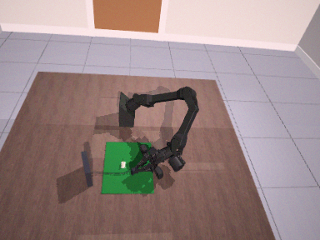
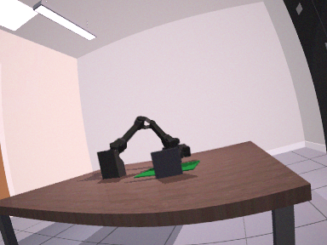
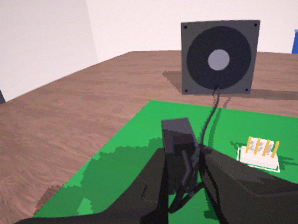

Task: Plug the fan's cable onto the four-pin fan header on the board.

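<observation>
My gripper tip is 60 mm past the green board, 30 mm to the left of it and 60 mm above it. Round my gripper tip: dark fan plug (10 mm below); white four-pin fan header (60 mm behind, 50 mm to the right, 50 mm below); dark fan (30 mm behind, 210 mm to the right, 10 mm above).
</observation>
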